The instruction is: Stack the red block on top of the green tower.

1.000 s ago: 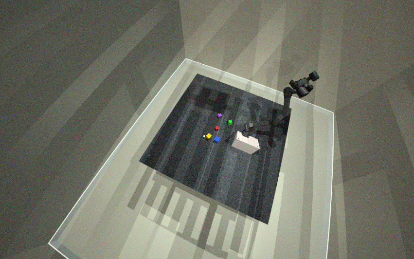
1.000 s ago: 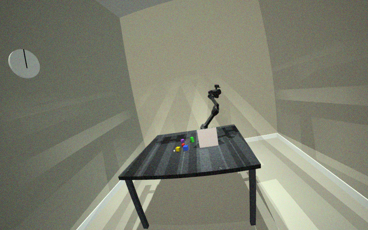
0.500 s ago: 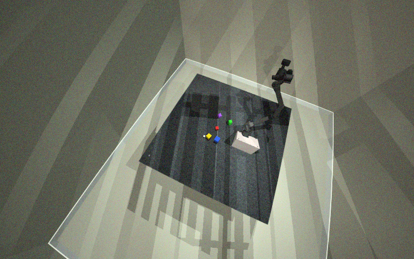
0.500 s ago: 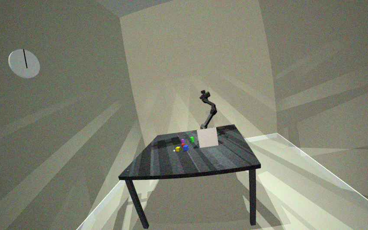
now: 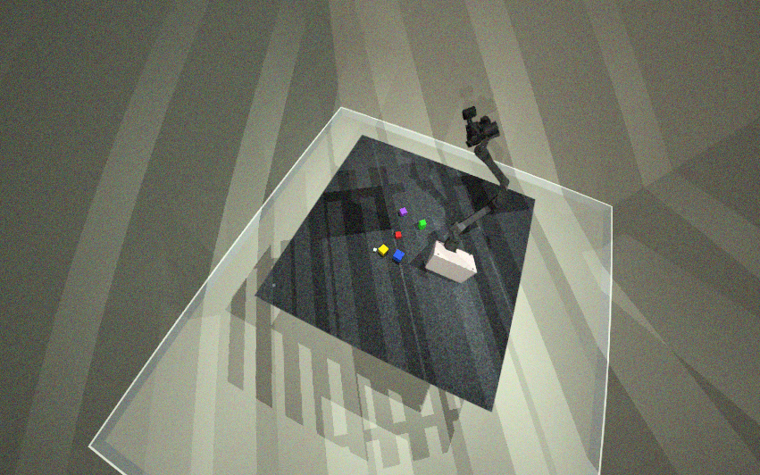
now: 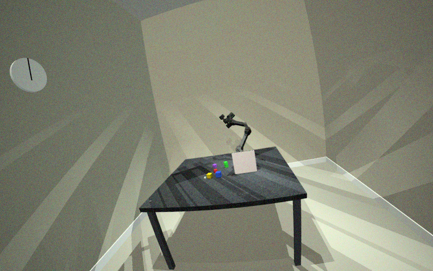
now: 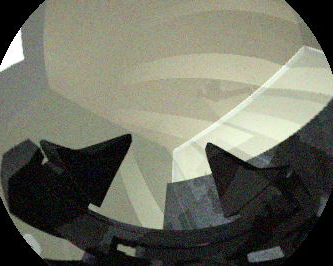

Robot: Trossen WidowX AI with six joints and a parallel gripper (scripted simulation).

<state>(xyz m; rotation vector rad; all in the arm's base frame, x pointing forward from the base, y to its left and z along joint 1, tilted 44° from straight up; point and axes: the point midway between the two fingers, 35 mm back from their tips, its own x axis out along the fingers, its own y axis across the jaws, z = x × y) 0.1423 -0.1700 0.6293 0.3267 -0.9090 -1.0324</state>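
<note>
Right now the red block is 560 mm to the left of my gripper tip, 430 mm below it and 180 mm ahead of it. Also, from my gripper tip: blue block (680 mm to the left, 430 mm below, 150 mm ahead); purple block (430 mm below, 400 mm to the left, 200 mm ahead); yellow block (670 mm to the left, 430 mm below, 240 mm ahead).
</note>
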